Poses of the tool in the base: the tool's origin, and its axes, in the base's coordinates. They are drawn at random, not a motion.
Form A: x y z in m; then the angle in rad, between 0 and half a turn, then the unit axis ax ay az.
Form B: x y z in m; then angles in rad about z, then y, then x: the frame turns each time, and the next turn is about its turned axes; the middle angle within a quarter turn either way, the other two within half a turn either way. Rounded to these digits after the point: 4 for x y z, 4 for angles.
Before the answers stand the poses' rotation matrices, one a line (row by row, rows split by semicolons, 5 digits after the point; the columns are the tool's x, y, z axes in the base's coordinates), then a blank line. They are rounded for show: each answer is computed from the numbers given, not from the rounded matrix.
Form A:
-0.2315 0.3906 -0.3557 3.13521 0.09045 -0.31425 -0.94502
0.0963 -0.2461 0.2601 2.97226 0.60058 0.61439 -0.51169
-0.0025 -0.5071 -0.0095 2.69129 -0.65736 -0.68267 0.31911
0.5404 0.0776 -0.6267 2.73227 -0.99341 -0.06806 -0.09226
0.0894 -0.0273 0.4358 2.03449 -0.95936 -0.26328 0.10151
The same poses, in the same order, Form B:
-0.98362 -0.05082 -0.17296; -0.06288 -0.80247 0.59336; -0.16895 0.59452 0.78613
-0.26946 0.81894 -0.50669; 0.64647 -0.23614 -0.72547; -0.71377 -0.52305 -0.46579
-0.07914 0.71390 -0.69576; 0.99168 -0.01469 -0.12787; -0.10151 -0.70009 -0.70680
0.97480 0.16635 0.14864; 0.09292 -0.90851 0.40740; 0.20282 -0.38332 -0.90107
0.88477 0.27476 -0.37642; 0.45634 -0.34694 0.81938; 0.09454 -0.89674 -0.43234

-0.2315 0.3906 -0.3557 -3.0778 0.1698 0.6475
0.0963 -0.2461 0.2601 1.9657 0.7949 -2.2984
-0.0025 -0.5071 -0.0095 1.6504 0.1017 -2.3610
0.5404 0.0776 -0.6267 0.0950 -0.2042 -2.7394
0.0894 -0.0273 0.4358 0.4762 -0.0947 -2.0200

